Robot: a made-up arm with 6 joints. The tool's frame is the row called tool.
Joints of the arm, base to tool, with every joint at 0 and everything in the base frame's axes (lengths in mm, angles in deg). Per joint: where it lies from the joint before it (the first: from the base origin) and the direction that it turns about. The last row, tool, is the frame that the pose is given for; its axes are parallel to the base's.
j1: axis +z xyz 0 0 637.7
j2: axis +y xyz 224.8 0 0
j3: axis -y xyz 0 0 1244.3
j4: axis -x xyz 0 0 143.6
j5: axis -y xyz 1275 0 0
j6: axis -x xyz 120.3 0 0
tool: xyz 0 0 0
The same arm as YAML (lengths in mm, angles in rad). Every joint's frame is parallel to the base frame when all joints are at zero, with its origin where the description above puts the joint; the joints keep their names.
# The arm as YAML. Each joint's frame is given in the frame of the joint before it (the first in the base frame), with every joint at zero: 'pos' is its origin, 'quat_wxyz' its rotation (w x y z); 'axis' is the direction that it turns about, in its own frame. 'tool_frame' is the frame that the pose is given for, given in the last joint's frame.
length_unit: mm
angle_unit: rad
joints:
  - joint: j1
    pos: [0.0, 0.0, 637.7]
    quat_wxyz: [1.0, 0.0, 0.0, 0.0]
    axis: [0.0, 0.0, 1.0]
  - joint: j2
    pos: [224.8, 0.0, 0.0]
    quat_wxyz: [1.0, 0.0, 0.0, 0.0]
    axis: [0.0, 1.0, 0.0]
  - joint: j3
    pos: [0.0, 0.0, 1244.3]
    quat_wxyz: [1.0, 0.0, 0.0, 0.0]
    axis: [0.0, -1.0, 0.0]
  - joint: j4
    pos: [0.0, 0.0, 143.6]
    quat_wxyz: [1.0, 0.0, 0.0, 0.0]
    axis: [-1.0, 0.0, 0.0]
  - joint: j5
    pos: [1275.0, 0.0, 0.0]
    quat_wxyz: [1.0, 0.0, 0.0, 0.0]
    axis: [0.0, -1.0, 0.0]
  - joint: j6
    pos: [120.3, 0.0, 0.0]
    quat_wxyz: [1.0, 0.0, 0.0, 0.0]
    axis: [-1.0, 0.0, 0.0]
tool_frame:
  pos: [0.0, 0.0, 0.0]
  quat_wxyz: [1.0, 0.0, 0.0, 0.0]

